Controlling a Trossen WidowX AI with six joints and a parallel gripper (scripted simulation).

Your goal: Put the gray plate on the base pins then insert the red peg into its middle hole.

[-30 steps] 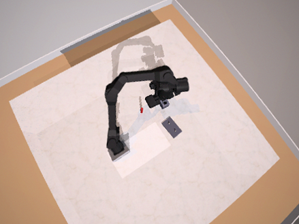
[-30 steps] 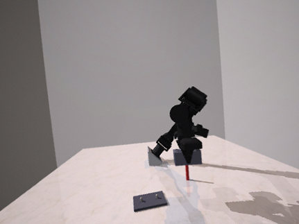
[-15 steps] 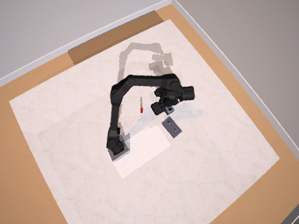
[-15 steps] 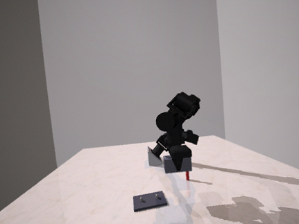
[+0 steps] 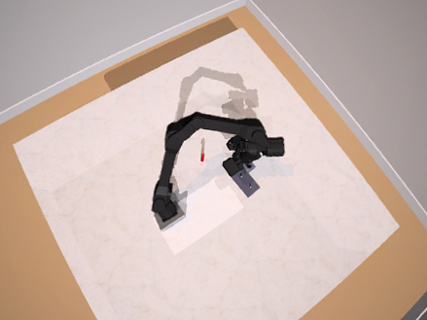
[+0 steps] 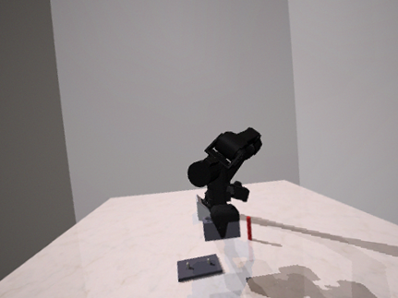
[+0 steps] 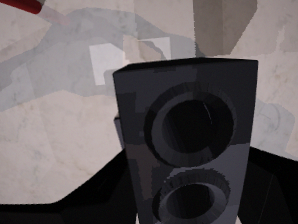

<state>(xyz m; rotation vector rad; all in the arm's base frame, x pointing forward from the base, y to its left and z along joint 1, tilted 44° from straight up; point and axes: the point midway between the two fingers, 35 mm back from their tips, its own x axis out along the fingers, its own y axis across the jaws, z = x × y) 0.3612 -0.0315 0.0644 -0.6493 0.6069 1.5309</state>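
The dark base is 1 cm behind my gripper tip, 7 cm to the right of it and 9 cm below it. From my gripper tip the other things lie so: red peg (12 cm behind, 11 cm to the left, 6 cm below); then gray plate (3 cm above).
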